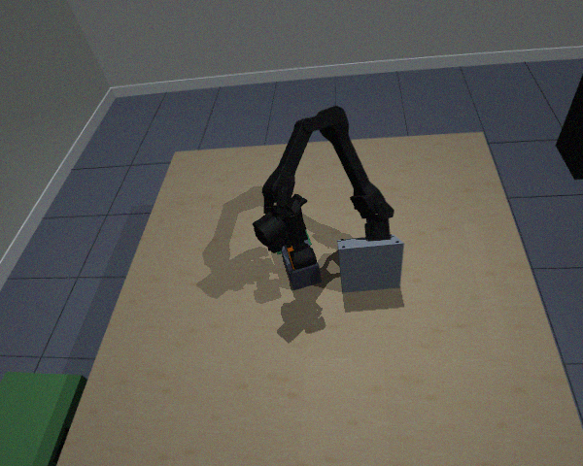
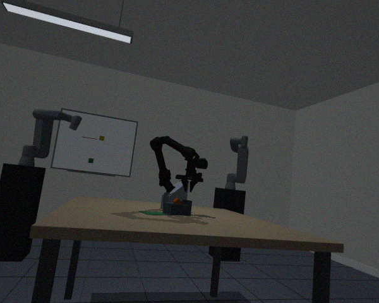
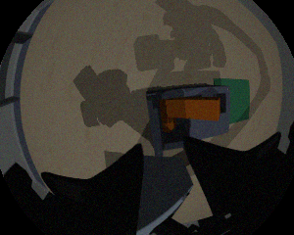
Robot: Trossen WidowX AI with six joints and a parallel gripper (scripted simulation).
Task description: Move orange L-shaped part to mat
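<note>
The orange L-shaped part is 1 cm ahead of my gripper tip, 4 cm to the right of it and 10 cm below it. From my gripper tip the other things lie so: green mat 6 cm ahead, 21 cm to the right, 16 cm below.
</note>
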